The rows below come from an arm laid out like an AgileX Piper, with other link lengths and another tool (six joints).
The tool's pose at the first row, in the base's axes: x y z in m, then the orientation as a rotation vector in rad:
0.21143, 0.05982, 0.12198, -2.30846, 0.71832, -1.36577
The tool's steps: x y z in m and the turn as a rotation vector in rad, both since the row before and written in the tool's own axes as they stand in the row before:
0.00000, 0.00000, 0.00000, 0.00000, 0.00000, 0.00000
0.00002, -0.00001, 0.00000, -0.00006, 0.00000, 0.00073
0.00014, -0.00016, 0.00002, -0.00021, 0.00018, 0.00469
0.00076, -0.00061, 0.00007, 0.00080, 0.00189, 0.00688
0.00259, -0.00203, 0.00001, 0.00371, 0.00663, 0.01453
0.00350, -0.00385, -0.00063, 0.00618, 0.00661, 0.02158
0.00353, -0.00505, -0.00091, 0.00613, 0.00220, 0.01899
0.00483, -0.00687, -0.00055, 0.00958, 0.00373, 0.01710
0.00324, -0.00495, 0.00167, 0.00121, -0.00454, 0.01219
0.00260, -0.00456, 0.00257, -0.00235, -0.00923, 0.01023
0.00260, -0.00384, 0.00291, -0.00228, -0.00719, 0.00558
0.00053, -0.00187, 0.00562, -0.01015, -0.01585, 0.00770
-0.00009, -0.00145, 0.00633, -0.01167, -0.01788, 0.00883
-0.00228, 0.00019, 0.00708, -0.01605, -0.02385, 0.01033
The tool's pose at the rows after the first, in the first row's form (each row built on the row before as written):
0.21143, 0.05982, 0.12198, -2.30846, 0.71832, -1.36577
0.21144, 0.05982, 0.12200, -2.30802, 0.71914, -1.36545
0.21155, 0.05987, 0.12218, -2.30497, 0.72434, -1.36362
0.21206, 0.05991, 0.12301, -2.29879, 0.73151, -1.36301
0.21360, 0.05997, 0.12592, -2.28276, 0.74570, -1.36508
0.21535, 0.06083, 0.13078, -2.26002, 0.76497, -1.36405
0.21713, 0.06247, 0.13652, -2.24128, 0.77996, -1.35865
0.22016, 0.06456, 0.14409, -2.22037, 0.79046, -1.35624
0.22407, 0.06624, 0.14853, -2.21340, 0.80009, -1.34516
0.22847, 0.06805, 0.15192, -2.21279, 0.80900, -1.32891
0.23302, 0.06931, 0.15469, -2.21424, 0.81389, -1.31731
0.23871, 0.07071, 0.15366, -2.22439, 0.82423, -1.29318
0.24465, 0.07228, 0.15155, -2.23566, 0.83613, -1.26572
0.24985, 0.07425, 0.14660, -2.25167, 0.85078, -1.22944

